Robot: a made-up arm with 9 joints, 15 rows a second.
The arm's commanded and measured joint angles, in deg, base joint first. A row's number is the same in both.
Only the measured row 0 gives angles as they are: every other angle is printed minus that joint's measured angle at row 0.
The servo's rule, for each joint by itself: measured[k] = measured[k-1] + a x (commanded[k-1-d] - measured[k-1]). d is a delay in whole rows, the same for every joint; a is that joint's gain. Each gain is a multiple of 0.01, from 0.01 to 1. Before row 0 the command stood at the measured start. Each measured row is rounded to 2 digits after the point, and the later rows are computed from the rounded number. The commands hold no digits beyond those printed.
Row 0, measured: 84.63 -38.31 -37.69 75.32 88.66 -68.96 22.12 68.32 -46.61
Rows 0 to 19, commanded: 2.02 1.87 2.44 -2.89 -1.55 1.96 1.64 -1.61 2.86; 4.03 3.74 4.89 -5.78 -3.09 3.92 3.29 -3.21 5.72; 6.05 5.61 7.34 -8.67 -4.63 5.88 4.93 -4.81 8.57; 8.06 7.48 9.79 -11.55 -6.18 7.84 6.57 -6.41 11.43; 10.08 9.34 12.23 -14.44 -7.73 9.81 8.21 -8.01 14.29; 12.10 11.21 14.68 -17.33 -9.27 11.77 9.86 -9.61 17.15; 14.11 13.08 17.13 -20.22 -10.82 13.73 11.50 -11.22 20.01; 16.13 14.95 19.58 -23.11 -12.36 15.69 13.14 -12.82 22.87; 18.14 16.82 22.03 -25.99 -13.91 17.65 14.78 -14.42 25.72; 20.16 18.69 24.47 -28.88 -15.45 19.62 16.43 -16.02 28.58; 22.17 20.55 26.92 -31.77 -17.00 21.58 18.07 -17.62 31.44; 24.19 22.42 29.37 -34.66 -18.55 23.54 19.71 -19.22 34.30; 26.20 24.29 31.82 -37.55 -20.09 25.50 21.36 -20.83 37.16; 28.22 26.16 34.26 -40.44 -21.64 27.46 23.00 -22.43 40.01; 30.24 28.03 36.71 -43.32 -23.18 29.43 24.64 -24.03 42.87; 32.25 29.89 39.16 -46.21 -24.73 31.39 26.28 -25.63 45.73; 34.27 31.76 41.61 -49.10 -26.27 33.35 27.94 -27.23 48.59; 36.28 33.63 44.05 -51.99 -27.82 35.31 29.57 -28.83 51.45; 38.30 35.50 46.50 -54.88 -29.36 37.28 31.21 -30.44 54.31; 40.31 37.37 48.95 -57.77 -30.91 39.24 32.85 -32.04 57.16
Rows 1 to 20, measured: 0.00 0.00 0.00 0.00 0.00 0.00 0.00 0.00 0.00; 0.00 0.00 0.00 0.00 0.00 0.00 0.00 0.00 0.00; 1.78 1.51 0.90 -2.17 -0.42 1.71 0.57 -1.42 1.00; 3.76 3.32 2.38 -4.88 -1.14 3.63 1.52 -3.00 2.65; 5.78 5.17 4.22 -7.72 -2.08 5.59 2.71 -4.59 4.72; 7.79 7.04 6.28 -10.59 -3.19 7.55 4.06 -6.19 7.07; 9.81 8.90 8.48 -13.48 -4.42 9.52 5.51 -7.79 9.60; 11.83 10.77 10.77 -16.37 -5.73 11.48 7.03 -9.39 12.24; 13.84 12.64 13.12 -19.26 -7.10 13.44 8.59 -11.00 14.96; 15.86 14.51 15.51 -22.15 -8.52 15.40 10.18 -12.60 17.73; 17.87 16.38 17.92 -25.03 -9.98 17.36 11.79 -14.20 20.53; 19.89 18.25 20.34 -27.92 -11.46 19.33 13.41 -15.80 23.35; 21.90 20.11 22.77 -30.81 -12.96 21.29 15.04 -17.40 26.18; 23.92 21.98 25.21 -33.70 -14.47 23.25 16.67 -19.00 29.02; 25.93 23.85 27.66 -36.59 -15.99 25.21 18.31 -20.61 31.87; 27.95 25.72 30.10 -39.48 -17.52 27.17 19.95 -22.21 34.72; 29.97 27.59 32.55 -42.36 -19.05 29.14 21.59 -23.81 37.57; 31.98 29.45 35.00 -45.25 -20.58 31.10 23.23 -25.41 40.43; 34.00 31.32 37.45 -48.14 -22.12 33.06 24.88 -27.01 43.29; 36.01 33.19 39.89 -51.03 -23.66 35.02 26.52 -28.61 46.15
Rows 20 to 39, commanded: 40.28 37.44 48.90 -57.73 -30.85 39.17 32.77 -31.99 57.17; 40.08 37.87 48.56 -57.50 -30.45 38.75 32.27 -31.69 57.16; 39.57 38.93 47.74 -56.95 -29.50 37.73 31.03 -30.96 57.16; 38.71 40.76 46.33 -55.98 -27.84 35.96 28.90 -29.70 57.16; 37.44 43.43 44.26 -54.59 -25.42 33.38 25.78 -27.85 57.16; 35.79 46.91 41.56 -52.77 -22.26 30.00 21.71 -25.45 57.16; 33.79 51.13 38.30 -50.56 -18.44 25.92 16.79 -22.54 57.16; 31.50 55.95 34.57 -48.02 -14.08 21.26 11.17 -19.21 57.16; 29.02 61.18 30.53 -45.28 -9.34 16.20 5.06 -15.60 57.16; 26.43 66.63 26.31 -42.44 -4.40 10.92 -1.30 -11.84 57.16; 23.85 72.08 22.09 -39.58 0.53 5.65 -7.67 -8.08 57.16; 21.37 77.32 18.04 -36.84 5.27 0.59 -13.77 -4.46 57.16; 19.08 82.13 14.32 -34.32 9.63 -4.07 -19.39 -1.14 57.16; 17.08 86.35 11.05 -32.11 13.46 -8.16 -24.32 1.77 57.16; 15.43 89.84 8.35 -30.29 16.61 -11.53 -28.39 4.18 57.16; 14.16 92.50 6.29 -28.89 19.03 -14.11 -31.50 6.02 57.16; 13.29 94.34 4.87 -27.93 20.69 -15.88 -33.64 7.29 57.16; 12.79 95.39 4.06 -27.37 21.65 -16.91 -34.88 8.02 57.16; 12.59 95.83 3.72 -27.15 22.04 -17.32 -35.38 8.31 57.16; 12.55 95.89 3.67 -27.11 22.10 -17.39 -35.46 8.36 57.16
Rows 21 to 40, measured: 38.03 35.06 42.34 -53.92 -25.20 36.99 28.16 -30.22 49.01; 40.04 36.93 44.79 -56.81 -26.74 38.95 29.80 -31.82 51.86; 40.25 37.34 46.31 -57.50 -27.85 39.14 30.84 -31.97 53.72; 40.10 37.77 47.14 -57.50 -28.55 38.80 31.34 -31.72 54.92; 39.63 38.71 47.36 -57.09 -28.81 37.87 31.23 -31.05 55.70; 38.82 40.37 46.98 -56.26 -28.55 36.21 30.41 -29.86 56.21; 37.61 42.85 45.97 -55.01 -27.70 33.75 28.79 -28.09 56.54; 36.01 46.14 44.34 -53.33 -26.23 30.49 26.31 -25.77 56.76; 34.06 50.18 42.11 -51.25 -24.13 26.51 22.98 -22.93 56.90; 31.81 54.85 39.32 -48.83 -21.42 21.94 18.85 -19.66 56.99; 29.35 59.98 36.07 -46.17 -18.16 16.95 14.02 -16.09 57.05; 26.78 65.37 32.46 -43.37 -14.44 11.70 8.66 -12.35 57.09; 24.20 70.81 28.62 -40.53 -10.40 6.44 2.94 -8.59 57.11; 21.71 76.08 24.71 -37.76 -6.17 1.35 -2.91 -4.96 57.13; 19.40 80.98 20.87 -35.18 -1.90 -3.37 -8.68 -1.60 57.14; 17.36 85.33 17.24 -32.88 2.25 -7.54 -14.15 1.37 57.15; 15.66 88.98 13.95 -30.94 6.13 -11.01 -19.13 3.84 57.15; 14.34 91.83 11.12 -29.40 9.61 -13.71 -23.46 5.76 57.15; 13.42 93.86 8.81 -28.30 12.60 -15.60 -27.02 7.11 57.15; 12.87 95.10 7.05 -27.60 15.04 -16.74 -29.77 7.91 57.15
